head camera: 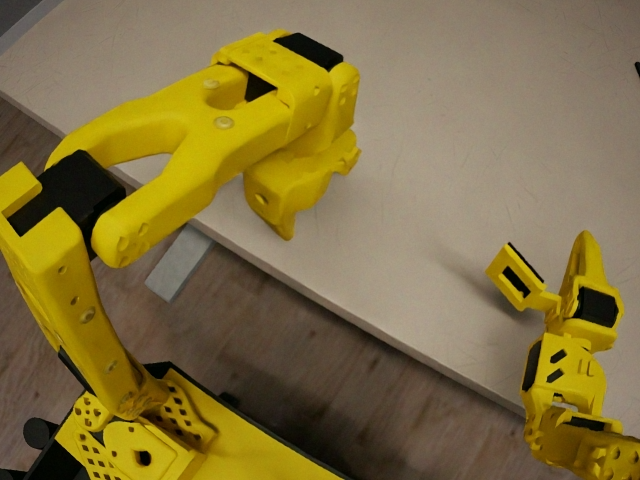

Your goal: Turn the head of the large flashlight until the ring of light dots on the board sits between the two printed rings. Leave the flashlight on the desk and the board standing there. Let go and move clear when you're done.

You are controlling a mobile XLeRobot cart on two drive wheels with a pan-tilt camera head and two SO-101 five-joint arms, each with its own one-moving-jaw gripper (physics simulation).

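Where they show: left end effector, tool point: (288, 232); right end effector, tool point: (582, 237); left arm's base, origin of the base link: (124, 426).
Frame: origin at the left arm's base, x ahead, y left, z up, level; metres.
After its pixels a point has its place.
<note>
The flashlight and the board with the printed rings do not show in the head camera view. My left gripper (302, 193) hangs from the bent left arm over the desk, left of the picture's middle. It points downward, and its jaws are largely hidden by its own body; it is partly open with nothing between the jaws. My right gripper (584, 242) is over the desk at the lower right, pointing up the picture. Its jaws are together and empty. Where either gripper is relative to the flashlight or board cannot be told.
The pale desk (439, 129) @[x 0.409, y -0.058, z -0.055 m] fills the upper right, its front edge running diagonally from upper left to lower right. A grey desk leg (178, 266) shows below that edge. The yellow cart deck (258, 444) is at the bottom. A small black item (637, 68) @[x 0.724, y -0.261, z -0.050 m] is cut off at the right edge.
</note>
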